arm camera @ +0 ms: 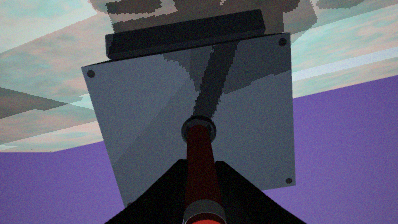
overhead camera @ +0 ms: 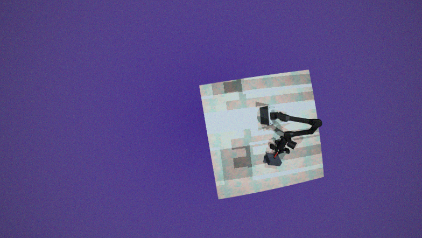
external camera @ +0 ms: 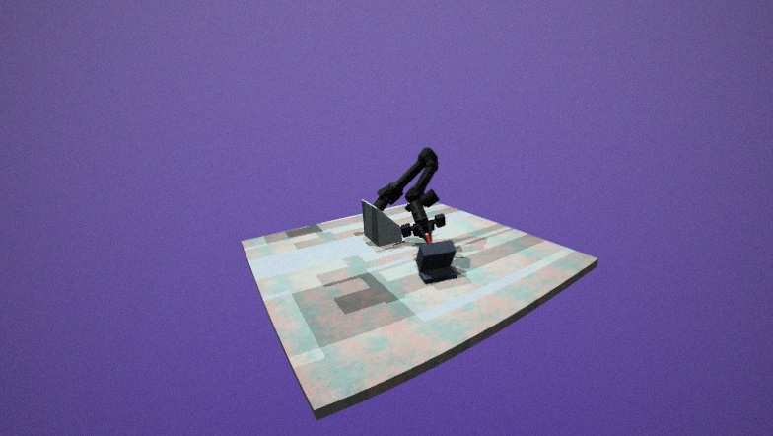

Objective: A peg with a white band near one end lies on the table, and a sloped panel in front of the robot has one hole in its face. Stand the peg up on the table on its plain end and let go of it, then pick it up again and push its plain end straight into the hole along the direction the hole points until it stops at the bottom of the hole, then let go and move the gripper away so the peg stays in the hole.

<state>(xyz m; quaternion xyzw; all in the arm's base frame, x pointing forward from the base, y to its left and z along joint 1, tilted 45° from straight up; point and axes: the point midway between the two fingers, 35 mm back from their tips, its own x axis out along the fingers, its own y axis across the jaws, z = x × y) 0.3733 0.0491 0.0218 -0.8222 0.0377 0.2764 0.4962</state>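
Right now my gripper tip is 1 cm below the red peg and 1 cm past it. Also, from my gripper tip: sloped grey panel: 7 cm ahead, 4 cm below, 2 cm to the right.
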